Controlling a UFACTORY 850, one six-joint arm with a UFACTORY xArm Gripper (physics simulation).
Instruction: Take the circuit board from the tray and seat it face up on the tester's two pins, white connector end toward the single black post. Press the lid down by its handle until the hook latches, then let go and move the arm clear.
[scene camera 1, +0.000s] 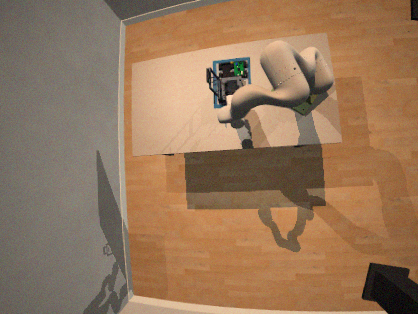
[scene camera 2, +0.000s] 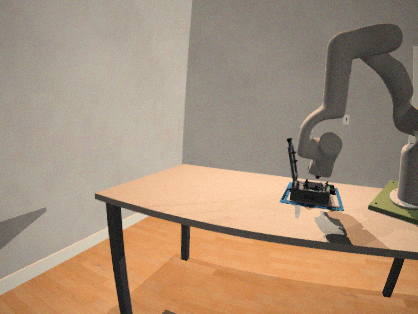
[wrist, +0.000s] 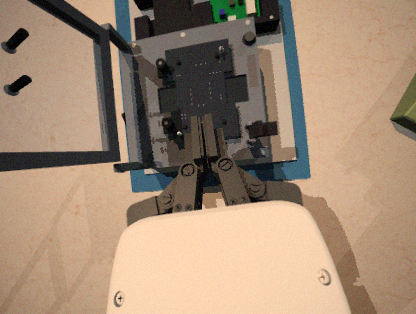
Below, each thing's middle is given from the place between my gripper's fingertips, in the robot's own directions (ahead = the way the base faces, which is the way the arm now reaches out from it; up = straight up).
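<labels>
My hand: 20 mm short of the nest plate (wrist: 198, 70), 50 mm left of it, 60 mm above. Tester lid (wrist: 65, 115): from my hand 140 mm ahead, 30 mm to the right, 60 mm above. Nearest to my hand of the things named here, going by their middles: the nest plate.
</labels>
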